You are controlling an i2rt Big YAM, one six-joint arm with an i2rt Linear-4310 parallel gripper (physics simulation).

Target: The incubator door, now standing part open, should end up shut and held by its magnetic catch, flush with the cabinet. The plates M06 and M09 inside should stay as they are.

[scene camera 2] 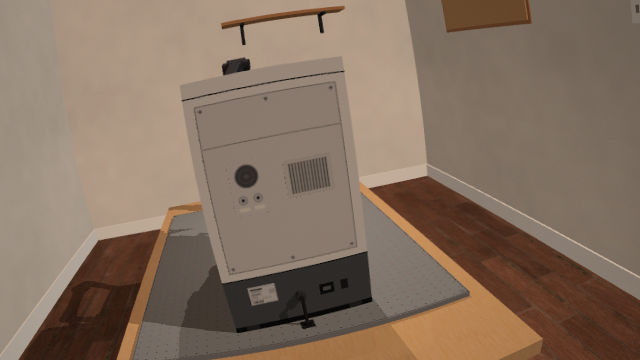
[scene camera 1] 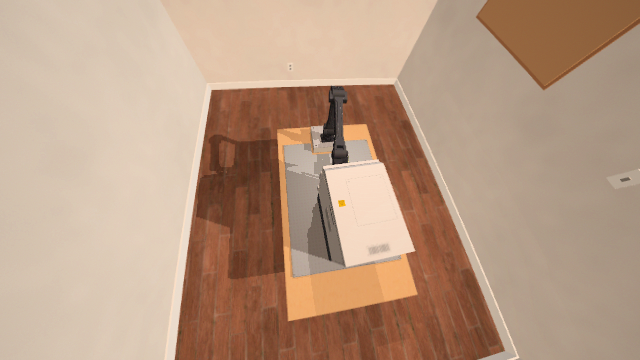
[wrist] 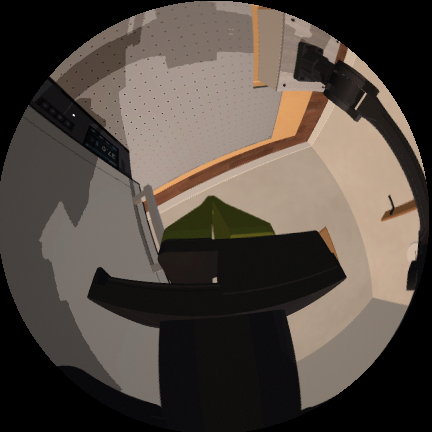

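Where they show: gripper, fingertip midpoint: [scene camera 1: 347,160] [wrist: 210,201]; arm's base, origin of the base link: [scene camera 1: 327,138] [wrist: 306,61].
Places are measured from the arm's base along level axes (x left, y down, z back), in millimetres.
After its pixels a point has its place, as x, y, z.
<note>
The white incubator cabinet [scene camera 1: 375,235] {-18, -480, -890} [scene camera 2: 275,160] {-19, -298, -988} stands on the grey perforated board. Its door [scene camera 1: 352,164] {-17, -444, -510} [wrist: 35,200] {-65, -185, -499} lies along the front edge in scene camera 1, parallel to it or nearly so; whether a small gap remains and whether the magnetic catch holds cannot be told. The pale door handle [wrist: 153,212] {104, -172, -462} shows left of the fingers in the wrist view. My gripper [wrist: 210,201] {41, -225, -370} is shut and empty, its green fingertips together, in front of the door near the handle side; I cannot tell whether it touches. Plates M06 and M09 are hidden inside.
The dark control panel [wrist: 75,122] {-46, 3, -518} with a lit display sits beneath the door. The perforated board [scene camera 1: 302,215] {-319, 70, -640} [scene camera 2: 415,265] {304, 70, -881} [wrist: 175,110] {109, 69, -352} lies on the wooden table [scene camera 1: 350,295] {-77, 83, -1232} [scene camera 2: 460,327] {273, 83, -1182}. The arm base [scene camera 1: 320,145] {-78, -1, -70} stands at the table's far end. A wall shelf [scene camera 2: 285,16] hangs beyond.
</note>
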